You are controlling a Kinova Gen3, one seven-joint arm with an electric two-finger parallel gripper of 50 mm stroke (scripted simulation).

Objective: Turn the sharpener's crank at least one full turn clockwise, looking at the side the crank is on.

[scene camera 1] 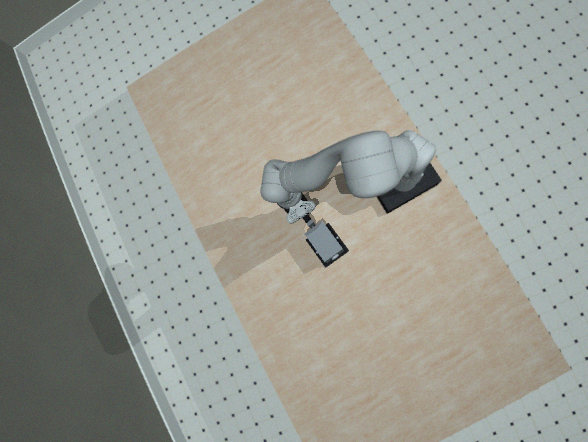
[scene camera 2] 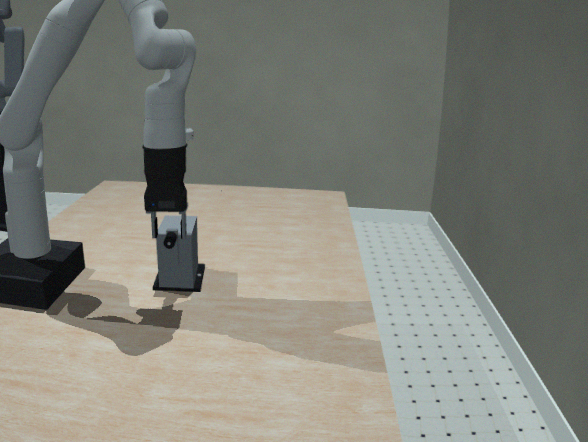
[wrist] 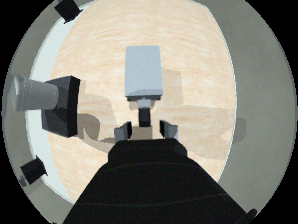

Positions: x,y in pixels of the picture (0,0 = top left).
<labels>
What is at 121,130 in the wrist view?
The gripper.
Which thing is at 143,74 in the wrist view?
A sharpener.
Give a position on a sharpener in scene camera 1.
323,240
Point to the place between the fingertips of the gripper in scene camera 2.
At 169,236
</labels>
